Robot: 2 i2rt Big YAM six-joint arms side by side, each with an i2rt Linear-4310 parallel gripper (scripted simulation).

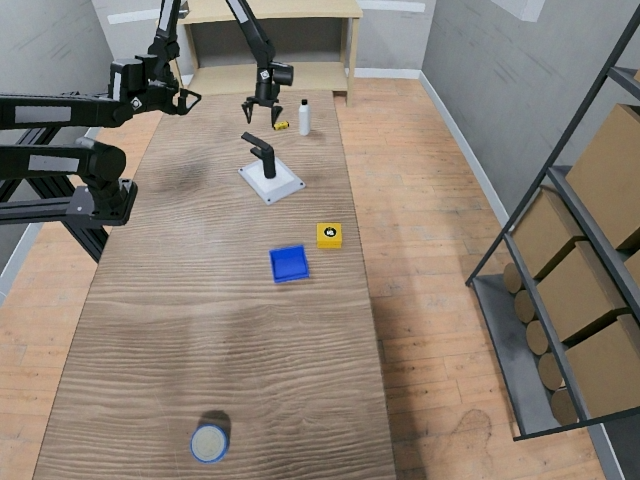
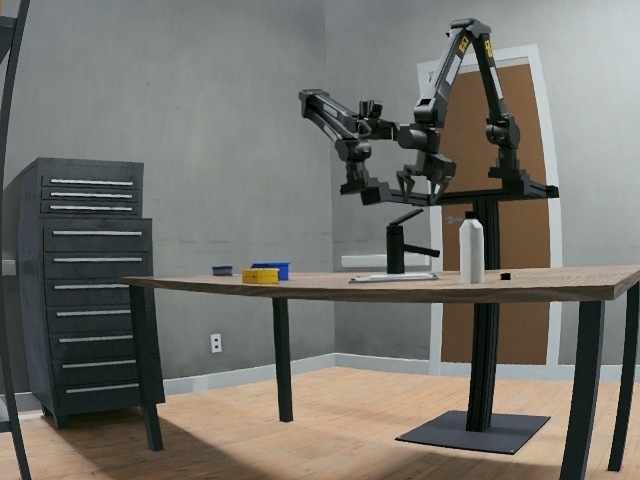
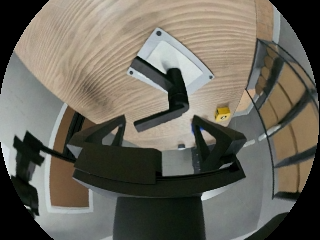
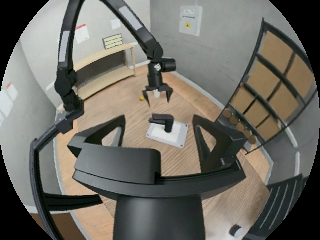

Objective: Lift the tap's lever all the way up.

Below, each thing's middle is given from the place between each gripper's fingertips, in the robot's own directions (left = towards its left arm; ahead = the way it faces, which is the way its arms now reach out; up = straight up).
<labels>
I see my left gripper [image 2: 418, 204] 9 cm above the black tap [image 2: 395, 242] and 5 cm to the left of it. The rest, counted from my left hand: blue tray [image 1: 289, 263] 50 cm to the right, 19 cm below, 6 cm ahead; pale base plate [image 1: 295, 185] 20 cm below, 7 cm to the right, 2 cm ahead; white bottle [image 2: 471, 232] 24 cm to the left, 18 cm ahead, 10 cm below.
My right gripper [image 1: 189, 93] is now 340 mm above the black tap, 170 mm short of it and 160 mm to the right of it. Round my right hand: blue tray (430 mm below, 290 mm to the right, 240 mm ahead); then pale base plate (450 mm below, 190 mm ahead, 140 mm to the left); then white bottle (450 mm to the left, 350 mm below, 350 mm ahead).
</labels>
